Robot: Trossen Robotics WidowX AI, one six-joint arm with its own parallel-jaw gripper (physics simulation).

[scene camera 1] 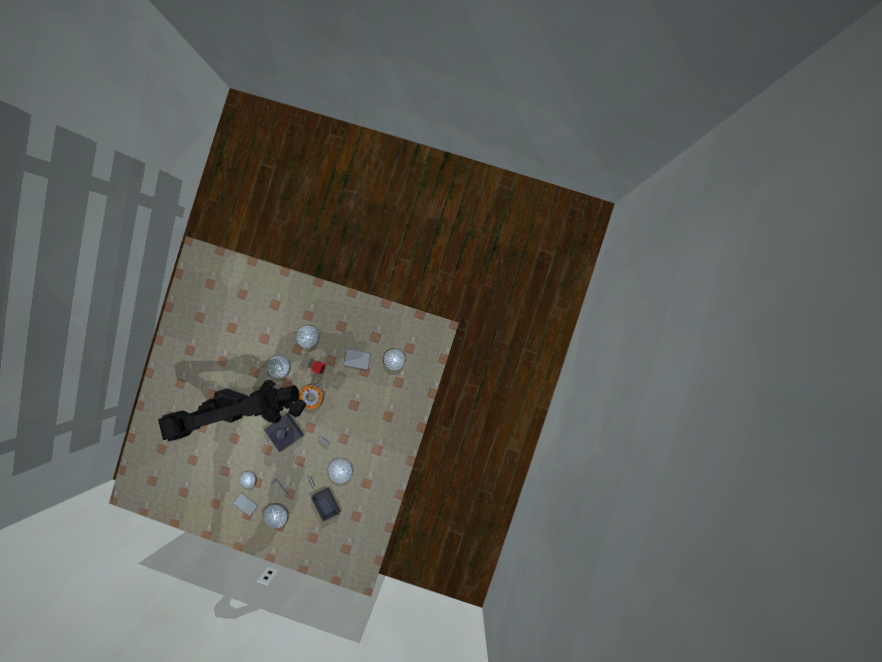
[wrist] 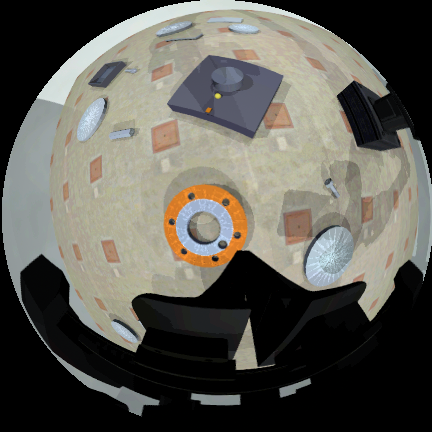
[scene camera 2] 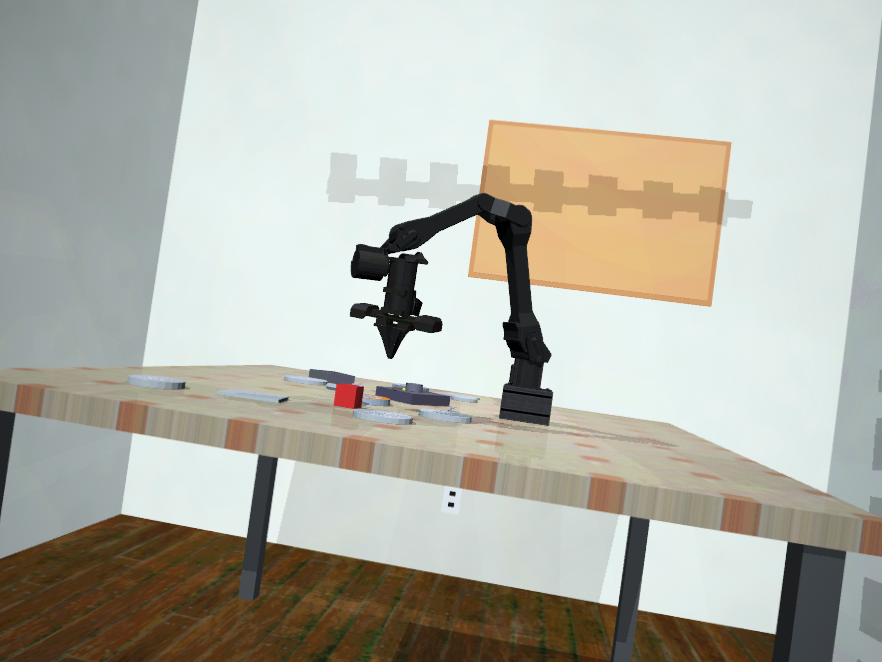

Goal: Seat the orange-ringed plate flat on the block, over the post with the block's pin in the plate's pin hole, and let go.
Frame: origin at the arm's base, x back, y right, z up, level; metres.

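Where they show: gripper, fingertip midpoint: [wrist: 241, 255] [scene camera 2: 390, 358]; arm's base at its link origin: [scene camera 1: 224, 406] [wrist: 382, 116] [scene camera 2: 525, 387].
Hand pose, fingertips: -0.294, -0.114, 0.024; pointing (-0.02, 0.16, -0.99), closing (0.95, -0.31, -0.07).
Things, the pixels of their top centre, and the offset from my fingertips, as dx, dy, dz. "pt": a spot on its surface instead.
- orange-ringed plate at its top centre: [wrist: 202, 228] [scene camera 2: 365, 395] [scene camera 1: 310, 397] -0.042, +0.010, -0.084
- dark square block at its top centre: [wrist: 226, 74] [scene camera 2: 414, 383] [scene camera 1: 280, 434] +0.044, +0.191, -0.055
- round post at a spot on its surface: [wrist: 227, 78] [scene camera 2: 413, 383] pt +0.042, +0.182, -0.055
- small yellow pin at a spot on its surface: [wrist: 217, 96] pt +0.023, +0.165, -0.069
- orange mark at a spot on its surface: [wrist: 208, 110] pt +0.006, +0.147, -0.071
- red cube at its top centre: [scene camera 2: 350, 385] [scene camera 1: 316, 367] -0.053, -0.129, -0.056
- grey bar at its top centre: [wrist: 118, 132] [scene camera 1: 323, 441] -0.138, +0.193, -0.084
- bolt at its top centre: [wrist: 335, 188] +0.146, +0.013, -0.083
- dark tray at its top centre: [scene camera 2: 332, 372] [wrist: 102, 72] [scene camera 1: 324, 506] -0.206, +0.466, -0.071
The orange-ringed plate [scene camera 1: 320, 396] [scene camera 2: 377, 401] [wrist: 205, 204] lies flat on the table, its centre hole and a smaller hole in its silver part showing in the wrist view. The dark square block [scene camera 1: 284, 445] [scene camera 2: 398, 394] [wrist: 250, 110] sits beside it, apart from it. A round post [scene camera 2: 413, 387] [wrist: 227, 78] stands on the block, with a small yellow pin [wrist: 217, 96] and an orange mark [wrist: 208, 110] near it. My gripper [scene camera 2: 390, 356] [wrist: 241, 255] is shut and empty, pointing down well above the table. In the wrist view its tips overlap the plate's lower right edge. In scene camera 1 the arm hides the fingertips.
A red cube [scene camera 1: 317, 367] [scene camera 2: 348, 395] stands near the plate. Several silver discs lie around, one [scene camera 1: 278, 366] [wrist: 330, 256] near the arm. A grey bar [scene camera 1: 323, 441] [wrist: 122, 133], a bolt [wrist: 331, 187] and a dark tray [scene camera 1: 325, 503] [wrist: 107, 74] also lie on the table.
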